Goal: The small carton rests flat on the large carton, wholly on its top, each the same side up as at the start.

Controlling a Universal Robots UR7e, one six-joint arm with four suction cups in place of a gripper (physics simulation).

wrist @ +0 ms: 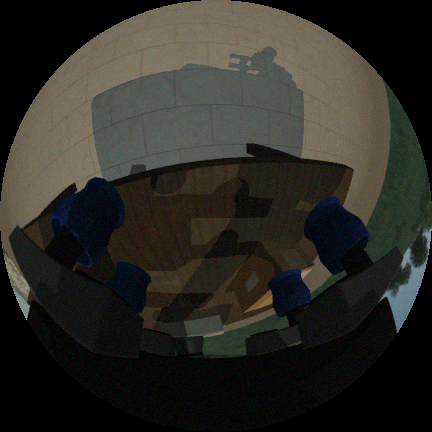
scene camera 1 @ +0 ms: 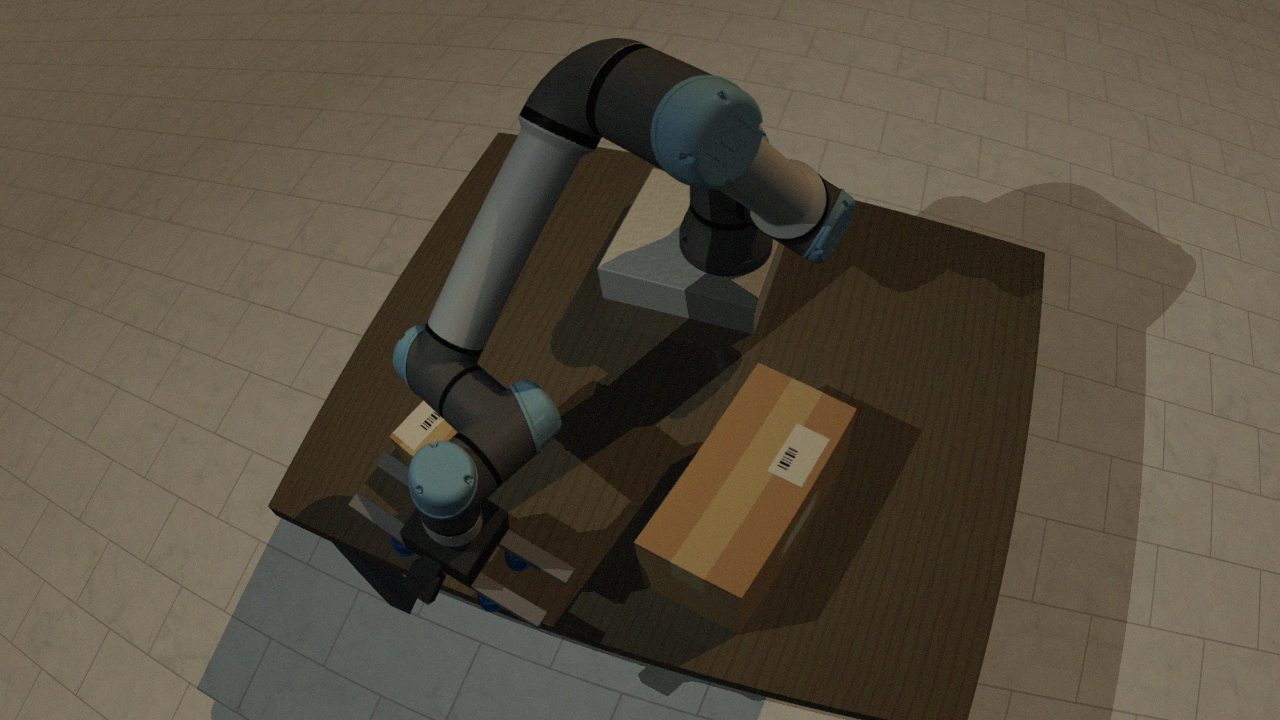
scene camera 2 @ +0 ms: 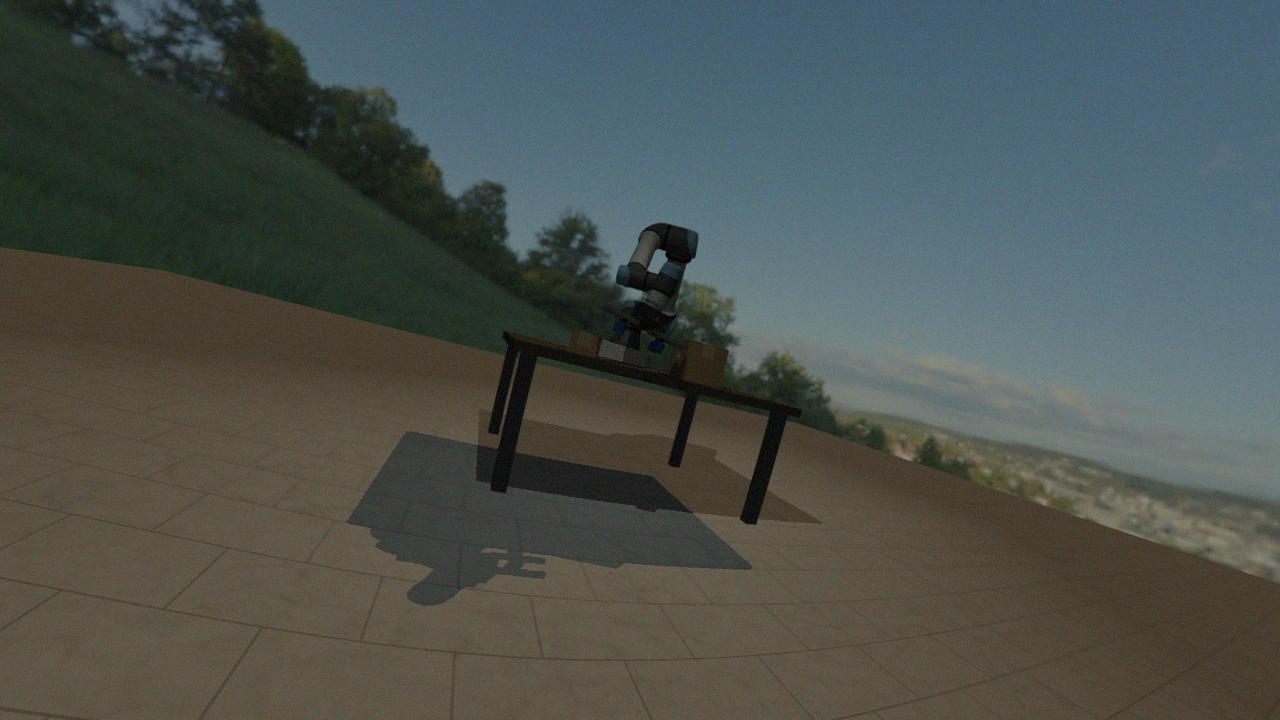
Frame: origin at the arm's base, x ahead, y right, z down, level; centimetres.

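Where they show: hand at its tool point: (wrist: 214, 258) (scene camera 2: 635, 341); arm's base at its link origin: (wrist: 186, 337) (scene camera 1: 726, 242) (scene camera 2: 623, 347).
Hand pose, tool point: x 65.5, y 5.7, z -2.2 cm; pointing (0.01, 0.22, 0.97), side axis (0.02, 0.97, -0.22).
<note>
Each offset is from my tool point to the top centre of the thing. Level surfaces: height alone.
The small carton {dy +15.0, dx -16.4, dz +0.9 cm} (scene camera 1: 420, 430) (scene camera 2: 584, 342) sits on the table to the left, with a white barcode label on top; the arm hides part of it in scene camera 1. I cannot make it out in the wrist view. The large carton {dy -29.7, dx -25.4, dz -6.1 cm} (scene camera 1: 716, 483) (scene camera 2: 707, 363) (wrist: 262, 270) stands on the table to the right, tape and label on top, with nothing resting on it. My gripper (scene camera 1: 456, 559) (scene camera 2: 638, 336), with its blue cups facing down, hangs over the table's front edge area, between the two cartons. It is apart from both cartons and holds nothing, so it is open.
The arm's pale base block (scene camera 1: 644, 288) (scene camera 2: 612, 350) (wrist: 204, 326) stands on the table {dz +8.7 cm} (scene camera 1: 966, 537) (wrist: 150, 225) behind the gripper. The large carton is the nearest tall thing to the gripper's right. The front table edge lies close beneath the gripper.
</note>
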